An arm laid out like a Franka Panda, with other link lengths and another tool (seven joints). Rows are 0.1 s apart.
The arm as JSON. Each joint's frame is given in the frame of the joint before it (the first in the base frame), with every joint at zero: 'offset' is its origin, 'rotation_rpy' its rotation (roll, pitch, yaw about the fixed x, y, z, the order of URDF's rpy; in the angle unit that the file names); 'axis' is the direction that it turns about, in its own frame. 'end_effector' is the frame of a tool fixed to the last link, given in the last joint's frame.
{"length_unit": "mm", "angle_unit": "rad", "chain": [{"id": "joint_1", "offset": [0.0, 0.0, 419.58], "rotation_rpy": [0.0, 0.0, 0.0], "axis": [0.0, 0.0, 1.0]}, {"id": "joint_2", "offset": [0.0, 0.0, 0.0], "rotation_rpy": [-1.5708, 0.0, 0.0], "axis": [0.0, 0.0, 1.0]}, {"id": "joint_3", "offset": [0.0, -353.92, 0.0], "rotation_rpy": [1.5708, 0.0, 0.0], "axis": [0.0, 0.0, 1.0]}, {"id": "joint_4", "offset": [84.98, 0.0, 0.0], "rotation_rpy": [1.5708, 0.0, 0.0], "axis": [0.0, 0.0, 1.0]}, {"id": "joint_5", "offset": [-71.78, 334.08, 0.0], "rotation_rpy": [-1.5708, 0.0, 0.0], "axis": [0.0, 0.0, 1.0]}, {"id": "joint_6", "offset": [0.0, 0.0, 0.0], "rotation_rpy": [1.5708, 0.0, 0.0], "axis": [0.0, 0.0, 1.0]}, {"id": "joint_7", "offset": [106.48, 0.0, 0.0], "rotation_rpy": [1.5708, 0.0, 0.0], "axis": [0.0, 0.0, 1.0]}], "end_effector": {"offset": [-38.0, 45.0, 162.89], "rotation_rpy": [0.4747, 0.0, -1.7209]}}
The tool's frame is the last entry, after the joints.
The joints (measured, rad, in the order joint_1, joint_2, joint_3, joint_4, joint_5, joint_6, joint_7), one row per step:
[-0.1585 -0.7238 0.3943 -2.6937 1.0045 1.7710 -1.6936]
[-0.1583 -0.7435 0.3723 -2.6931 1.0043 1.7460 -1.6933]
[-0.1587 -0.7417 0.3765 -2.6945 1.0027 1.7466 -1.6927]
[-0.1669 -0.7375 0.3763 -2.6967 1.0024 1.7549 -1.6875]
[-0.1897 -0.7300 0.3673 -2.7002 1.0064 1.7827 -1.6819]
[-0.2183 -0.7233 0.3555 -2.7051 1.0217 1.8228 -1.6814]
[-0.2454 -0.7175 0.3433 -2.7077 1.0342 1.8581 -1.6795]
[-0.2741 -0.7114 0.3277 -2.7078 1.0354 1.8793 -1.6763]
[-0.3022 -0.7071 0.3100 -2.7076 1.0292 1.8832 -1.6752]
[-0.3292 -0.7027 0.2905 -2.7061 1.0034 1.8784 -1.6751]
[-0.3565 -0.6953 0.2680 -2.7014 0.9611 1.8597 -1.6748]
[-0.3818 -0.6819 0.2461 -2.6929 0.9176 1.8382 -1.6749]
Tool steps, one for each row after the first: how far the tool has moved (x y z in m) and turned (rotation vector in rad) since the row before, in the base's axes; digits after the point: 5 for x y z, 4 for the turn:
[-0.00324 -0.00224 0.00627 0.0176 -0.0034 -0.0009]
[-0.00052 0.00043 -0.00169 -0.0044 0.0035 0.0022]
[0.00225 -0.00390 -0.00154 -0.0025 0.0034 -0.0177]
[0.00838 -0.01253 -0.00021 0.0023 -0.0072 -0.0532]
[0.01087 -0.01598 0.00128 0.0102 -0.0193 -0.0702]
[0.00931 -0.01590 0.00197 0.0082 -0.0176 -0.0660]
[0.00689 -0.01672 0.00163 0.0047 -0.0087 -0.0570]
[0.00357 -0.01529 0.00075 0.0052 -0.0003 -0.0422]
[0.00132 -0.01584 -0.00020 -0.0076 0.0060 -0.0274]
[-0.00085 -0.01597 -0.00130 -0.0134 0.0175 -0.0138]
[-0.00082 -0.01498 -0.00175 -0.0116 0.0223 -0.0086]

